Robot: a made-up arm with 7 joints.
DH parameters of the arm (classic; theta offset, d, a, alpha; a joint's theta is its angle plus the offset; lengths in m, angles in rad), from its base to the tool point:
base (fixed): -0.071 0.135 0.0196 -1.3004
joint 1: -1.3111 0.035 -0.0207 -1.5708
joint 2: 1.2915 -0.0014 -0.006 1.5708
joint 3: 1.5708 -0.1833 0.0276 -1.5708
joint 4: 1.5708 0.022 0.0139 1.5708
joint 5: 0 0.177 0.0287 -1.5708
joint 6: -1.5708 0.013 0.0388 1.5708
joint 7: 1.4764 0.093 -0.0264 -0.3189
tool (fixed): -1.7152 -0.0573 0 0
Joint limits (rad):
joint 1: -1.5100..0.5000
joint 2: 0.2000..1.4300
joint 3: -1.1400..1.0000
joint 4: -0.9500..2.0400
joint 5: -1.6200..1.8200
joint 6: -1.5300..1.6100
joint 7: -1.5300..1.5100
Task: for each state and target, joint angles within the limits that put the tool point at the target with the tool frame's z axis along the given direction. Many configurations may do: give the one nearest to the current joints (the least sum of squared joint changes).
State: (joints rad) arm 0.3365 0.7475 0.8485 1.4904 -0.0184 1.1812 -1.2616
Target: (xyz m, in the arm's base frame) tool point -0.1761 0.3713 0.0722 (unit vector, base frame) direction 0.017 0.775 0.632
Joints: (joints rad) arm 0.5000 1.2626 0.7823 1.9672 -0.6433 0.6410 -0.9970
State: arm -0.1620 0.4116 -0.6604 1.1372 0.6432 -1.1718 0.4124
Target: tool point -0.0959 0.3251 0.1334 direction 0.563 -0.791 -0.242
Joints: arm 0.4901 1.2436 -0.8112 2.0400 1.1100 -1.5125 -0.2107
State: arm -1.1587 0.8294 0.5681 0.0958 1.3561 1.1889 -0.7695
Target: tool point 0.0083 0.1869 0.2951 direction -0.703 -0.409 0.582
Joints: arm -1.5100 0.9296 0.7712 -0.7323 1.7335 1.6100 -1.1983
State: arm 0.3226 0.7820 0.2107 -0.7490 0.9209 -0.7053 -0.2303
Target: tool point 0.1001 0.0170 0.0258 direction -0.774 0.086 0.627
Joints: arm 0.4789 0.3904 -0.3497 -0.9500 0.2354 -0.3973 0.0391
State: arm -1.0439 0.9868 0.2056 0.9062 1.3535 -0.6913 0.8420
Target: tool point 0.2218 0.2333 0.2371 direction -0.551 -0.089 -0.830
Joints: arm -0.9212 1.3594 0.3782 0.4018 1.2654 -1.3722 0.8898
